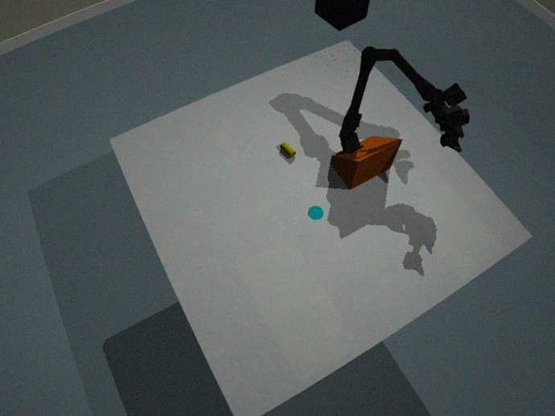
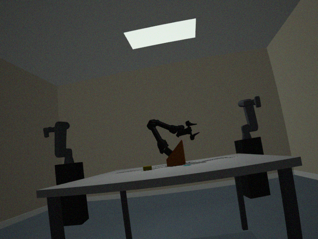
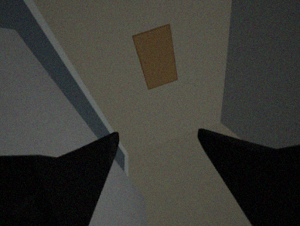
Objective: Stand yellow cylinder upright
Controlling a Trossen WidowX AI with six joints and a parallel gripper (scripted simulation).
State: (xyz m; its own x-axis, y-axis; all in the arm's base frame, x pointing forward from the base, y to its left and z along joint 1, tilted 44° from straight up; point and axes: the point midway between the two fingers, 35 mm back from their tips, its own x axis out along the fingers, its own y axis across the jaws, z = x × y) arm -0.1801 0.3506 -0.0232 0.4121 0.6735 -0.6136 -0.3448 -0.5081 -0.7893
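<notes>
Right now the yellow cylinder is 36 cm ahead of my gripper tip, 50 cm to the right of it and 28 cm below it. Also, from my gripper tip: cyan circle: 45 cm ahead, 21 cm to the right, 30 cm below.
</notes>
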